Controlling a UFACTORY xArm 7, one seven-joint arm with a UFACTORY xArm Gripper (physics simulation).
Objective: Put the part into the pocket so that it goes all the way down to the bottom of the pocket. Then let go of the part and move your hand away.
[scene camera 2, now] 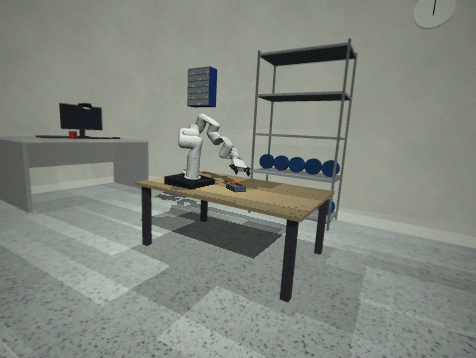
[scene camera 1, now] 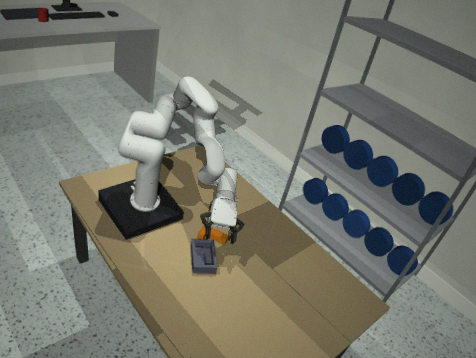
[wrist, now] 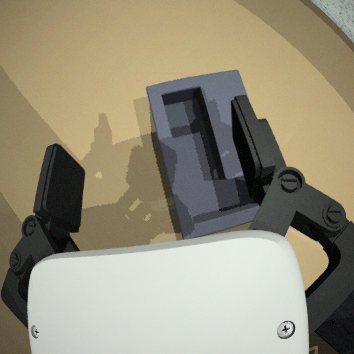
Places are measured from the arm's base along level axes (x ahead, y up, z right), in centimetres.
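Pixels of known places: gripper, fingertip midpoint: (scene camera 2: 243,174) (scene camera 1: 220,240) (wrist: 144,135); arm's base, link origin: (scene camera 2: 192,177) (scene camera 1: 145,200).
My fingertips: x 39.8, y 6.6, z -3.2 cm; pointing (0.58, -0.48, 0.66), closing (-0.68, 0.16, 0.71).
Ahead of a thing's pixels: the offset from my fingertips to its middle. "spot": to the spot under its first point. Level surfaces: height alone.
The orange part @(dx -8.8, dy -9.8, dz -7.3 cm) (scene camera 1: 215,235) (scene camera 2: 234,182) lies on the table beside the far short end of the grey-blue block @(dx -3.8, dy -9.4, dz +3.3 cm) (scene camera 1: 204,270) (scene camera 2: 236,188) (wrist: 232,115), outside its pocket. The part does not show in the wrist view. The pocket is an L-shaped recess @(spot: dx +0.4, dy -10.8, dz +4.8 cm) (wrist: 182,117) in the block's top and is empty; the right finger covers a bit of the block in the wrist view. My gripper (scene camera 1: 220,239) (scene camera 2: 241,172) (wrist: 144,135) is wide open, tilted, with nothing between its fingers. In scene camera 2 it hangs above the part and the table.
The black base plate (scene camera 1: 120,218) (scene camera 2: 175,182) of the arm stands on the wooden table @(dy -11.3 cm) (scene camera 1: 240,310) (scene camera 2: 270,197). A shelf rack (scene camera 1: 314,102) (scene camera 2: 255,110) with blue round things stands behind the table. A grey desk (scene camera 1: 135,60) (scene camera 2: 130,165) stands apart from it.
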